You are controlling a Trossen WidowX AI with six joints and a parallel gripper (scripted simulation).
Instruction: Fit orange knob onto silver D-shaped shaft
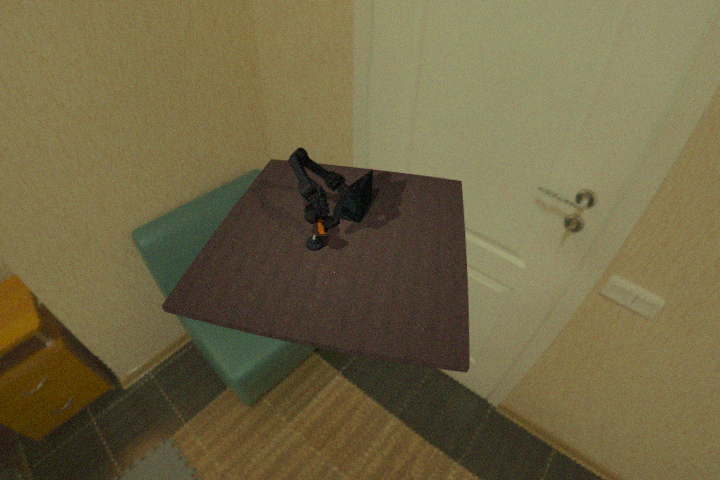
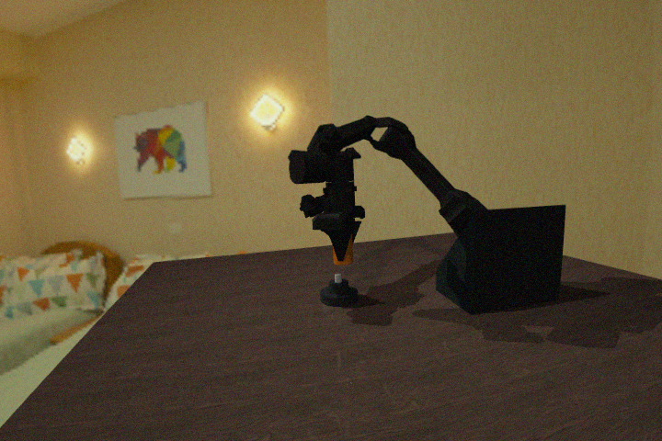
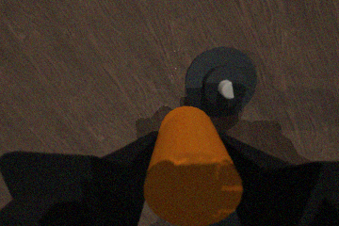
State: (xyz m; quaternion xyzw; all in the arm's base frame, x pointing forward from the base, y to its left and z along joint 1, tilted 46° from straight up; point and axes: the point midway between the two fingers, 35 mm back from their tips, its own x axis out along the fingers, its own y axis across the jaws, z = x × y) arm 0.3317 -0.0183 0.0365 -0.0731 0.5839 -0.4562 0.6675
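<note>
My gripper tip is now 5 cm to the left of the round pedestal and 8 cm above it. From my gripper tip the other things lie so: orange knob: 3 cm above.
</note>
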